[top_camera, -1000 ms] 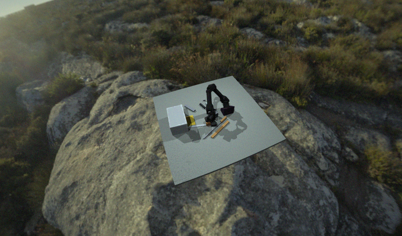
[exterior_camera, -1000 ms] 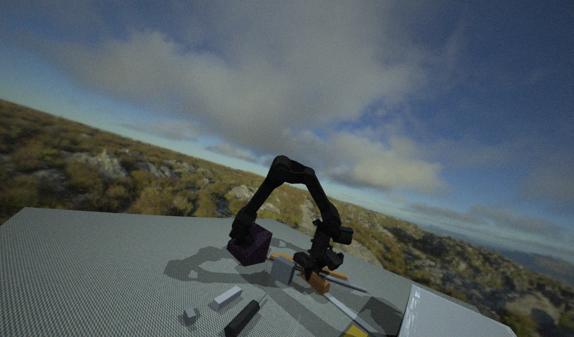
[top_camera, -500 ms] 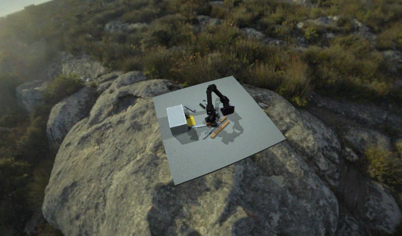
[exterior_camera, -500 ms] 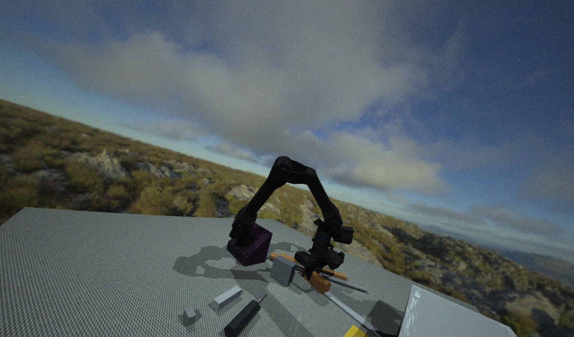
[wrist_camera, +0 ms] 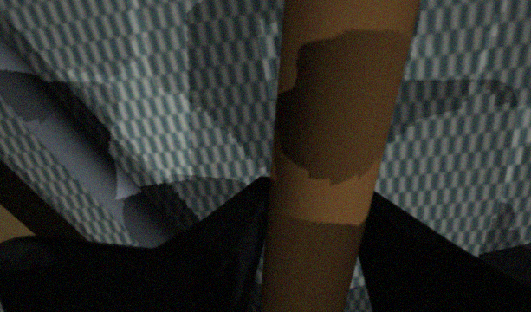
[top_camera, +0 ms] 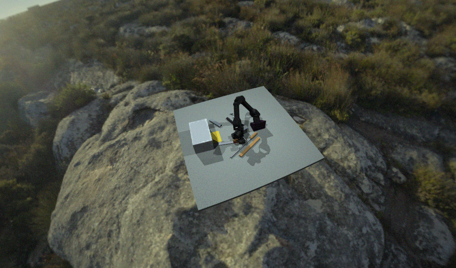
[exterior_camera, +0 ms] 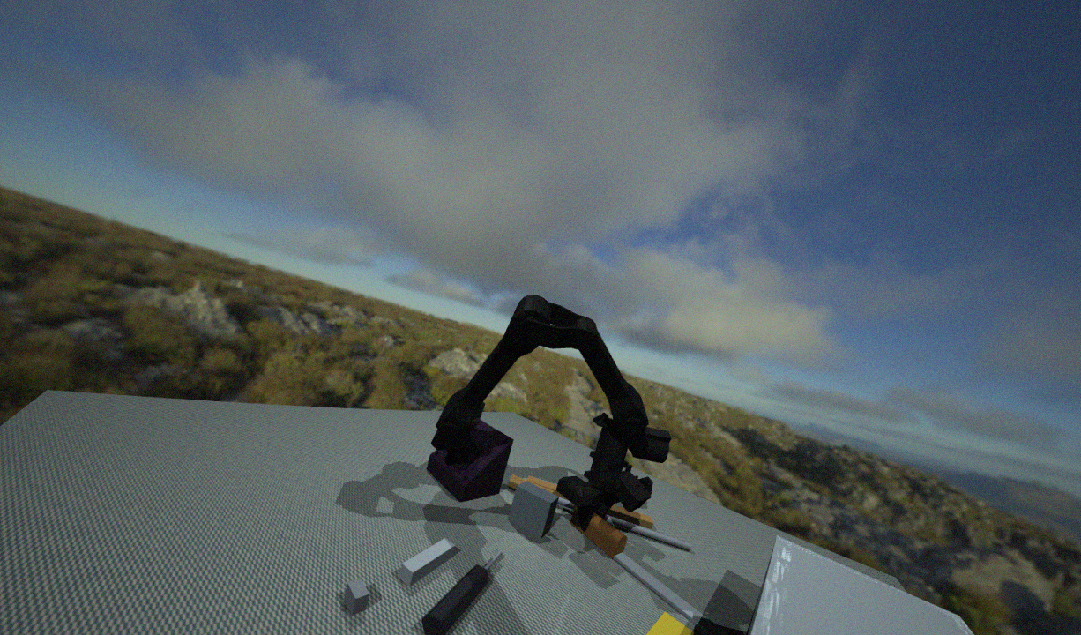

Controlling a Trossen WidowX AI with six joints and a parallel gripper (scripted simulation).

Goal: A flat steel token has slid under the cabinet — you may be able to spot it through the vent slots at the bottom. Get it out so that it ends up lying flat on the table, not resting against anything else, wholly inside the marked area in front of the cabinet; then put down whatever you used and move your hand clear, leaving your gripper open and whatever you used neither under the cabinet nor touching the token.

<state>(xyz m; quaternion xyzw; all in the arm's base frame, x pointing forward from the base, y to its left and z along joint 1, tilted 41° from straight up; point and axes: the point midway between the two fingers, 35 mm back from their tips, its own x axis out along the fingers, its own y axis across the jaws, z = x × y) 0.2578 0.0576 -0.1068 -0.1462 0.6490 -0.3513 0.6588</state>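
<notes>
Right now the wooden stick is 6 cm behind my gripper tip and 11 cm to the left of it. Round my gripper tip: grey bar 9 cm behind, 30 cm to the right; grey block 8 cm behind, 9 cm to the right, 2 cm above; small grey cube 9 cm behind, 40 cm to the right.
</notes>
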